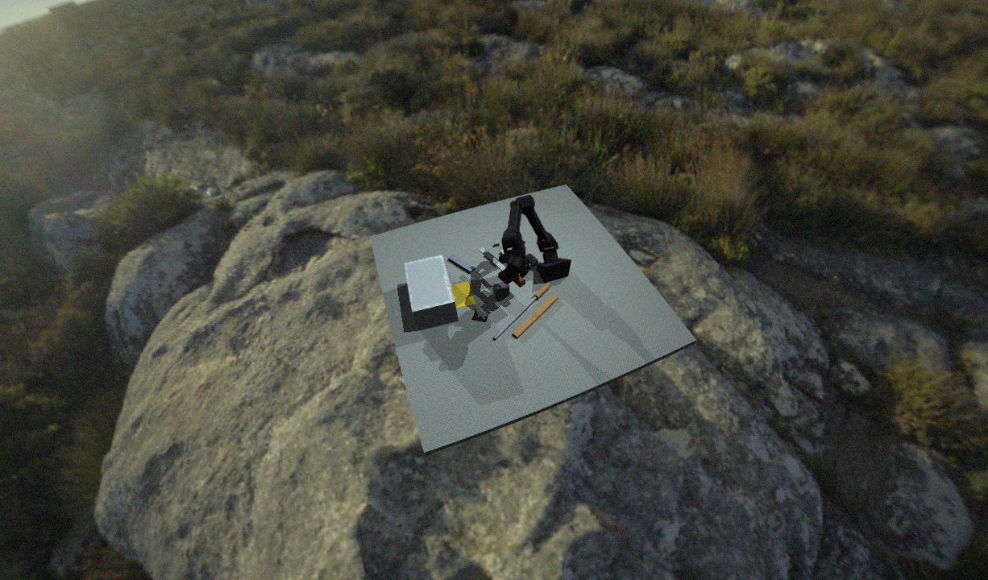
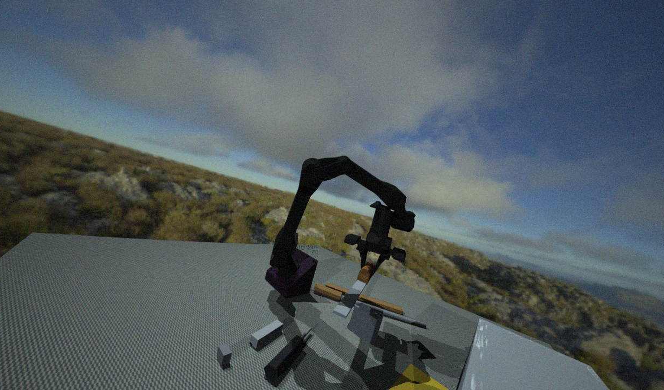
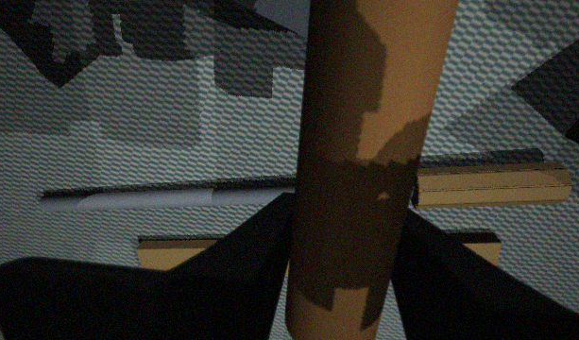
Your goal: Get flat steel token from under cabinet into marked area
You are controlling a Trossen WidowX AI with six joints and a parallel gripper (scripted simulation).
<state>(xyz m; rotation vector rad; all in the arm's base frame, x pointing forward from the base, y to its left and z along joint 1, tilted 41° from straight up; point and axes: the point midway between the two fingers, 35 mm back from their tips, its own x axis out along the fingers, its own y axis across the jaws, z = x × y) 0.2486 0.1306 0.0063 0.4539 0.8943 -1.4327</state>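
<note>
My gripper tip is 60 mm short of the grey block, 60 mm to the left of it and 110 mm above it. From my gripper tip the other things lie so: grey bar: 70 mm behind, 280 mm to the right, 130 mm below; then small grey cube: 70 mm behind, 390 mm to the right, 130 mm below; then wooden stick: 30 mm behind, 120 mm to the left, 140 mm below.
</note>
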